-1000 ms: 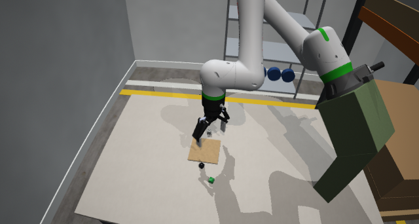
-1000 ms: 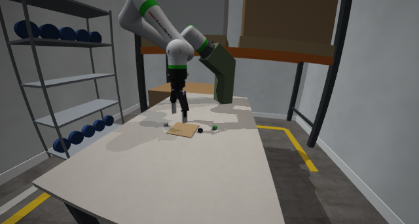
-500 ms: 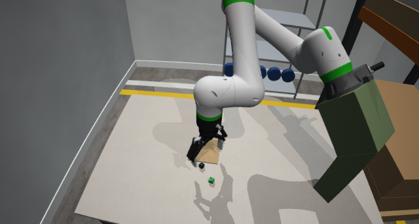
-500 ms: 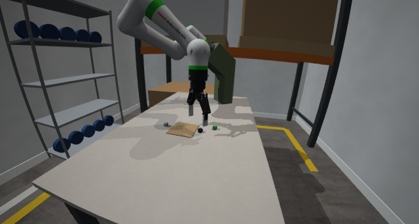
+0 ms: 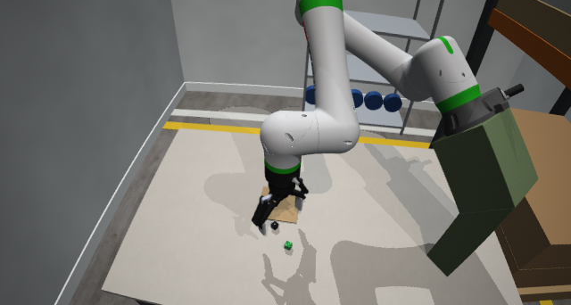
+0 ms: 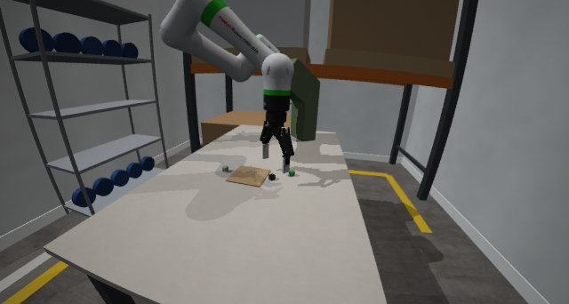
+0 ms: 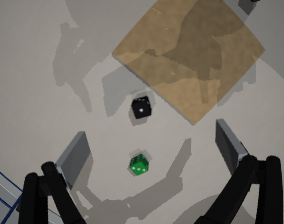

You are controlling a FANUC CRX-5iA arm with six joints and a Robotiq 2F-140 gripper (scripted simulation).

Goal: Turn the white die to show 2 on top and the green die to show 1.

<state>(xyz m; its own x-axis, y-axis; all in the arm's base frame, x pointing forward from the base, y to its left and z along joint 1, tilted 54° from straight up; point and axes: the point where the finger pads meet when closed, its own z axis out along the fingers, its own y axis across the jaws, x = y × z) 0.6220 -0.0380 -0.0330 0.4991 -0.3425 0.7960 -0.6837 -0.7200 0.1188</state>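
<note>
Right now my hand is 2 cm short of the black die, 1 cm to the left of it and 5 cm above it. Also, from my hand: mat 10 cm to the right, 6 cm below; then green die 2 cm behind, 7 cm to the left, 5 cm below; then white die 3 cm behind, 21 cm to the right, 5 cm below.
</note>
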